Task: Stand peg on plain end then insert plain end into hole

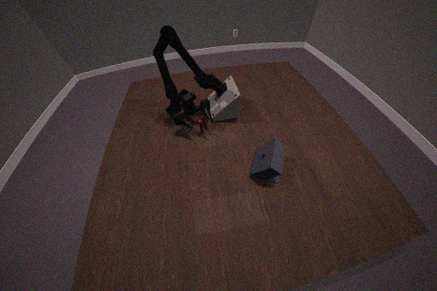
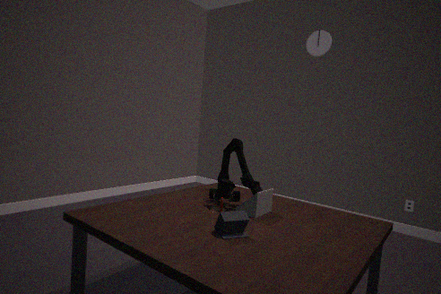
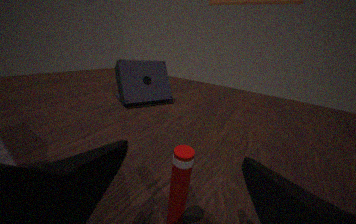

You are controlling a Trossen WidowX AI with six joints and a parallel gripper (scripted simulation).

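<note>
Right now my gripper tip is 10 mm past the red peg and 10 mm above it. The rest, counted from my gripper tip: grey sloped panel (250 mm to the left, 210 mm ahead, 20 mm below).
</note>
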